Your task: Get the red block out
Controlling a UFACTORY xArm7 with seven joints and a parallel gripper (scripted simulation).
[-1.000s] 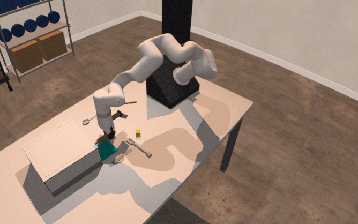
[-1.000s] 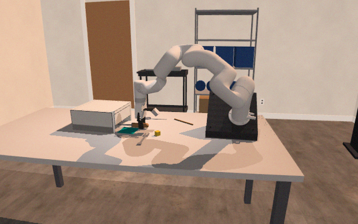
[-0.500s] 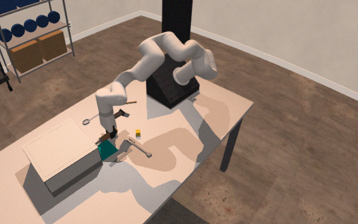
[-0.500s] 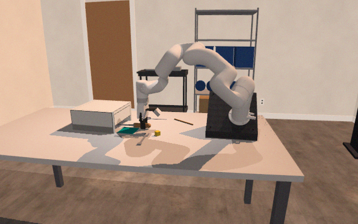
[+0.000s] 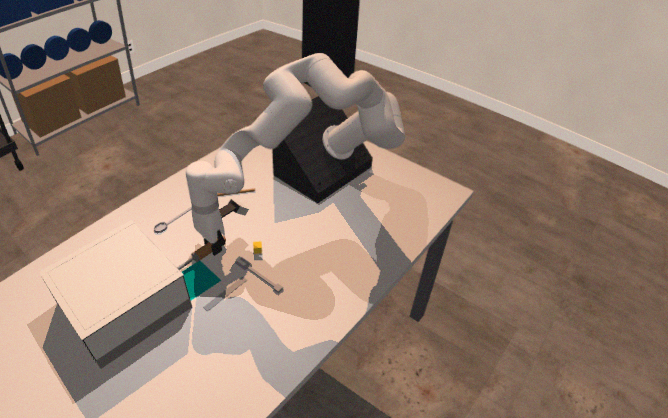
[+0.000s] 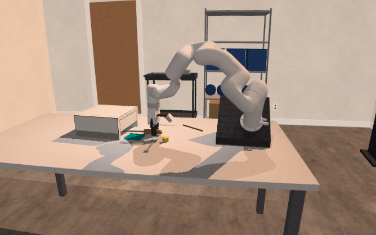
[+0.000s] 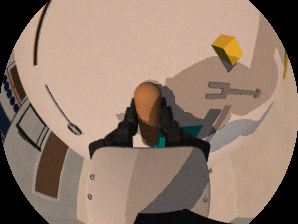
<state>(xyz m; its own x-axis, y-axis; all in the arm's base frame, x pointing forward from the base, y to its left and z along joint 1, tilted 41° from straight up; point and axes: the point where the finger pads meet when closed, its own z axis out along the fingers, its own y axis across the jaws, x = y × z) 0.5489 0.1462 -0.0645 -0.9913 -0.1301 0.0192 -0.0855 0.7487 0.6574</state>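
My hand is 100 mm past the yellow block, 90 mm to the right of it and 10 mm above it. From my hand the other things lie so: long hook tool: 150 mm ahead, 50 mm to the left, 10 mm below; flat grey bar: 160 mm to the left, 60 mm ahead, 20 mm below; teal square: 100 mm ahead, 70 mm to the left, 20 mm below.
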